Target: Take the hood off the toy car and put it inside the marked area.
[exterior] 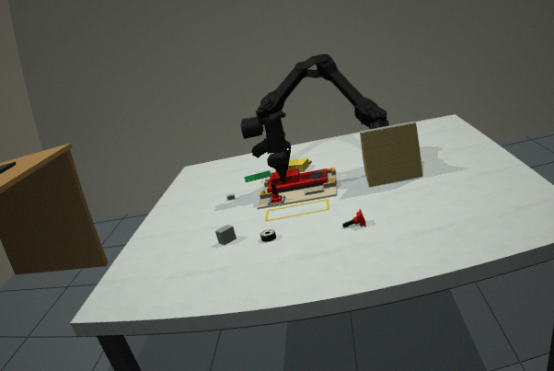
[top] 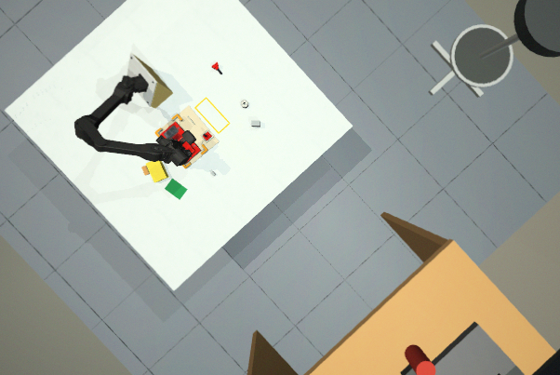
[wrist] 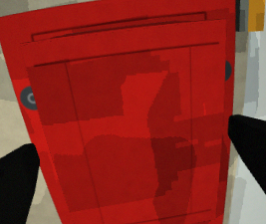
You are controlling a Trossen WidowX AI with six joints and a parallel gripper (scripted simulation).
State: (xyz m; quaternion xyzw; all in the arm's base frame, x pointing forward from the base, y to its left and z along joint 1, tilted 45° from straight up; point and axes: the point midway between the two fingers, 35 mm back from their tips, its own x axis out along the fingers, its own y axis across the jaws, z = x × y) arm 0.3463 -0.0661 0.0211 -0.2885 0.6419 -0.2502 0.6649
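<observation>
My gripper tip is right at the red hood. From my gripper tip the other things lie so: beige base plate (40 mm behind, 30 mm to the left, 30 mm below); then green flat piece (180 mm to the right, 130 mm ahead, 40 mm below); then yellow block (190 mm to the right, 20 mm below).
</observation>
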